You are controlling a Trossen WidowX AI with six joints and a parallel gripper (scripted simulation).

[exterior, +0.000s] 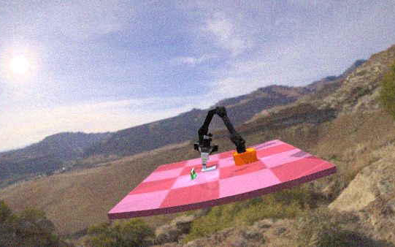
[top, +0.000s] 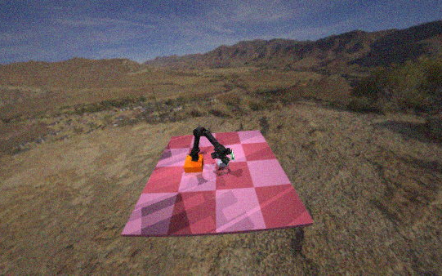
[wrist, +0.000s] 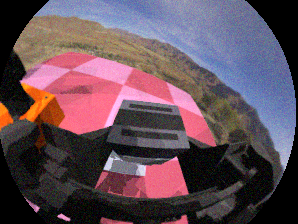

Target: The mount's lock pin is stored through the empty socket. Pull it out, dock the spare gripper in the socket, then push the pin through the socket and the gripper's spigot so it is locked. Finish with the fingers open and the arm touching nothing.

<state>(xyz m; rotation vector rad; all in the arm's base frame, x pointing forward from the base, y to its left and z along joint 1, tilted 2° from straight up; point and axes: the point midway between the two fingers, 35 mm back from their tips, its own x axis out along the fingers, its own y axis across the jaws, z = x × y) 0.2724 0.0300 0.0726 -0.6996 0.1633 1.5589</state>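
Right now the spare gripper is 10 mm ahead of my gripper tip, 10 mm to the right of it and 10 mm below it. The rest, counted from my gripper tip: socket (10 mm ahead, 10 mm to the right, 90 mm below).
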